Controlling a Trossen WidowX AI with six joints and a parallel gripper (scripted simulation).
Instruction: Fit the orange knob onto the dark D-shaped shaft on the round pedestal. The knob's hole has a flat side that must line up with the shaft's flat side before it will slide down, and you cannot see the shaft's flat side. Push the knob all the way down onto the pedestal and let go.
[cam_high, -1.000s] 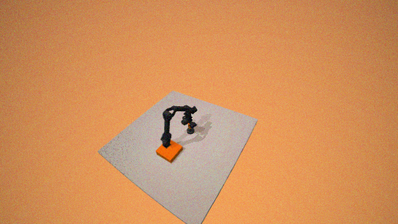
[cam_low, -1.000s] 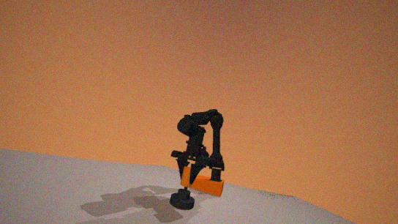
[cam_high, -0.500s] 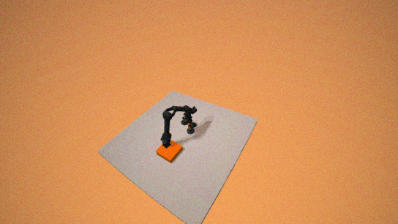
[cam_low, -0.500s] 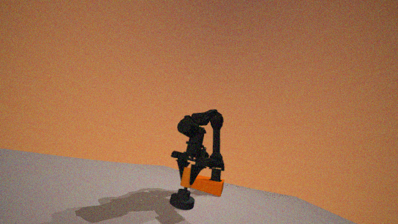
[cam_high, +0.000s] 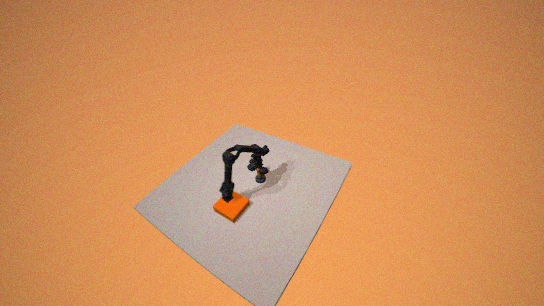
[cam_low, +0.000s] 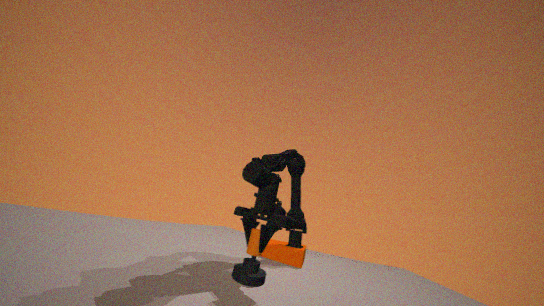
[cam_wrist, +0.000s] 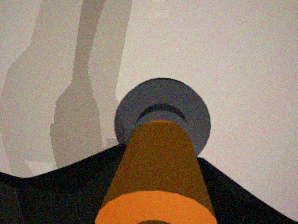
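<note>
My gripper tip is now 2 cm below the orange knob. Also, from my gripper tip: round pedestal: 4 cm below.
</note>
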